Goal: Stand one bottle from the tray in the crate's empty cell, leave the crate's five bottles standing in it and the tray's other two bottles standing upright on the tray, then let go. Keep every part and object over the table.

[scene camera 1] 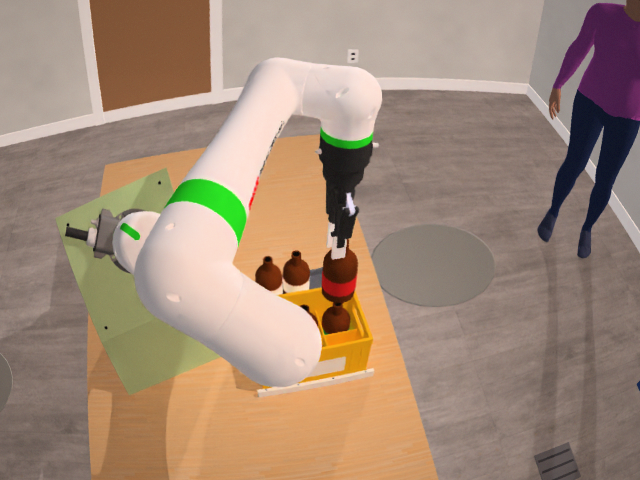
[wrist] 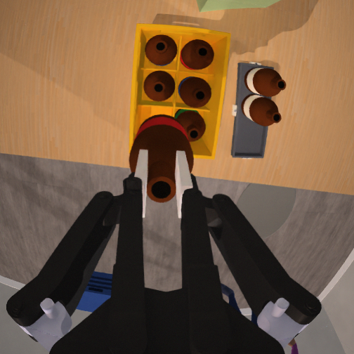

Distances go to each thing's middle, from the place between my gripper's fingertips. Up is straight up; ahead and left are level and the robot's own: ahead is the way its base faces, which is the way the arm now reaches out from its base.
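Labels:
My hand is 40 mm past the pale strip [scene camera 1: 353, 376], 80 mm to the left of it and 420 mm above it.

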